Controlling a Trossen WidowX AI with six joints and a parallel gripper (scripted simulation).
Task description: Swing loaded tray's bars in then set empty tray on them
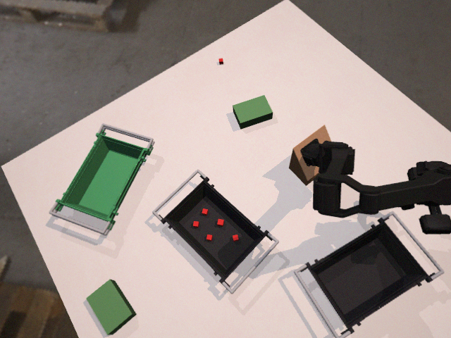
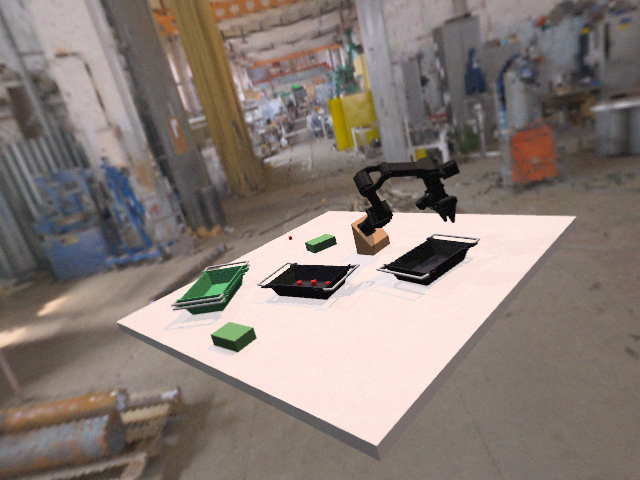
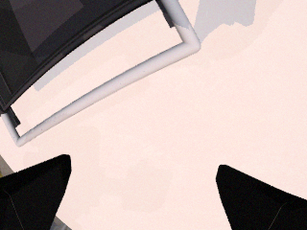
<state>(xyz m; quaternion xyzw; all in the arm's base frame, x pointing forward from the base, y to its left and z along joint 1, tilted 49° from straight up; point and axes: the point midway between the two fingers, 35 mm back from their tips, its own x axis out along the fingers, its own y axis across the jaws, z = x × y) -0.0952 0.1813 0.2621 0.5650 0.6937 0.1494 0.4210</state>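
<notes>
Now: the black tray 210 mm ahead of my gripper tip, 50 mm below it and 20 mm to the left of it.
</notes>
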